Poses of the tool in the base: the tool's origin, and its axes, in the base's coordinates. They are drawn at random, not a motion.
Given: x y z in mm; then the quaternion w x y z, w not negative.
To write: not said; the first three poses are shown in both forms.
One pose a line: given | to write
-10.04 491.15 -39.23 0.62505 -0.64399 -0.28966 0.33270 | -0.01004 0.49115 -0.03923 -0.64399 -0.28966 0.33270 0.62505
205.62 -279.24 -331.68 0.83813 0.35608 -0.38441 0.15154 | 0.20562 -0.27924 -0.33168 0.35608 -0.38441 0.15154 0.83813
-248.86 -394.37 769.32 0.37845 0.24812 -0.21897 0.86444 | -0.24886 -0.39437 0.76932 0.24812 -0.21897 0.86444 0.37845
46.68 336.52 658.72 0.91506 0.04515 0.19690 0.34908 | 0.04668 0.33652 0.65872 0.04515 0.19690 0.34908 0.91506
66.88 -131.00 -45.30 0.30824 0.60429 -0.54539 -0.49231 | 0.06688 -0.13100 -0.04530 0.60429 -0.54539 -0.49231 0.30824
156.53 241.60 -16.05 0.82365 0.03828 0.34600 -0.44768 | 0.15653 0.24160 -0.01605 0.03828 0.34600 -0.44768 0.82365
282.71 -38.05 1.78 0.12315 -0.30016 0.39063 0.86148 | 0.28271 -0.03805 0.00178 -0.30016 0.39063 0.86148 0.12315
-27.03 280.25 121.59 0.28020 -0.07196 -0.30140 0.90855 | -0.02703 0.28025 0.12159 -0.07196 -0.30140 0.90855 0.28020
